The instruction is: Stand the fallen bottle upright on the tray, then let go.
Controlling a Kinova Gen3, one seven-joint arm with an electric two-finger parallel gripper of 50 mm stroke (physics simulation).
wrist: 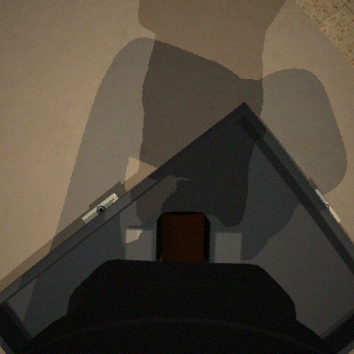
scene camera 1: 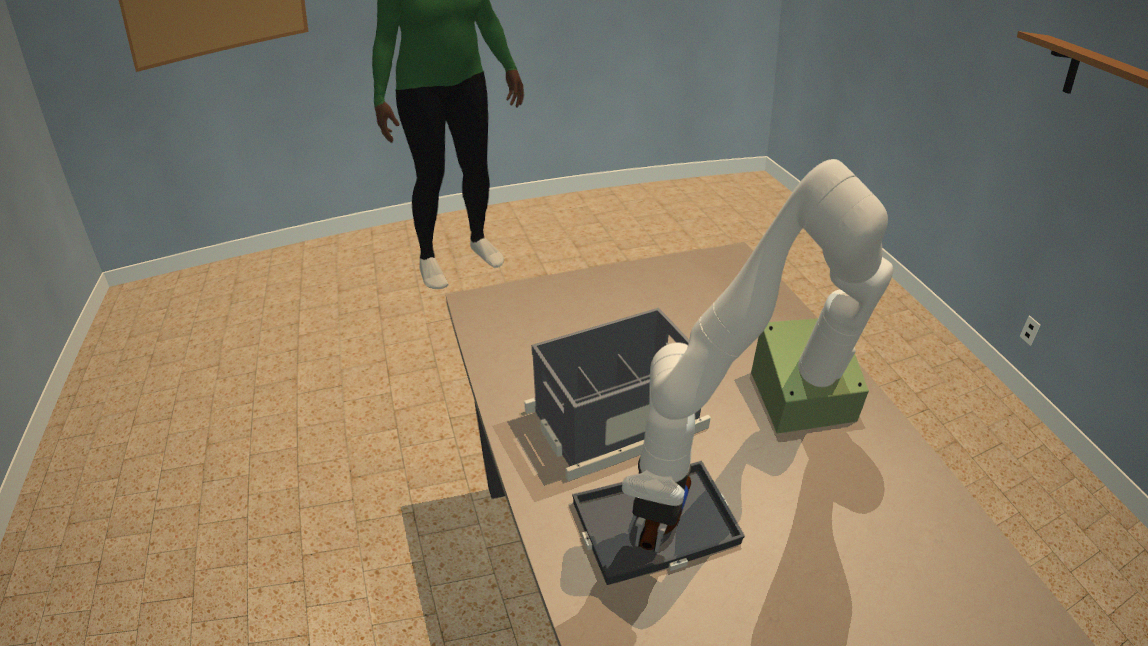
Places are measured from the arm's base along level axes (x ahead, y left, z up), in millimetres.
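Pixels of known places: gripper, between the fingertips: (wrist: 182, 229) (scene camera 1: 648, 544); arm's base, origin of its link: (scene camera 1: 818, 368).
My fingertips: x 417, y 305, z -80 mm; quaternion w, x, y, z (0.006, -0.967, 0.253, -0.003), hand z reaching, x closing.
Observation:
Ahead of a thing's pixels: the offset from my fingertips to its top centre. "spot": to the spot under its first point.
The brown bottle @[dx -29, dy -57, dz +52 mm] (scene camera 1: 648, 535) (wrist: 183, 245) lies on its side on the tray, with its neck end toward the front; a bit of blue shows farther back along it. Most of its body is hidden under the gripper and wrist. The dark grey tray (scene camera 1: 710, 522) (wrist: 310, 260) is a shallow rectangle with a raised rim on the table. My gripper (scene camera 1: 650, 530) (wrist: 182, 229) points down into the tray and is shut on the bottle's neck, with one finger on each side. Whether the bottle touches the tray floor cannot be told.
A tall dark crate @[dx +0, dy -331, dz +148 mm] (scene camera 1: 590, 433) with dividers stands just behind the tray, with pale strips @[spot: dx +40, dy -208, dz -12 mm] (scene camera 1: 606, 462) around its base. The green base block (scene camera 1: 818, 413) of the arm is at the back right. Small pale brackets @[spot: dx -45, dy +41, dz -12 mm] (scene camera 1: 678, 563) (wrist: 100, 209) sit against the tray's sides. A person (scene camera 1: 441, 120) stands beyond the table.

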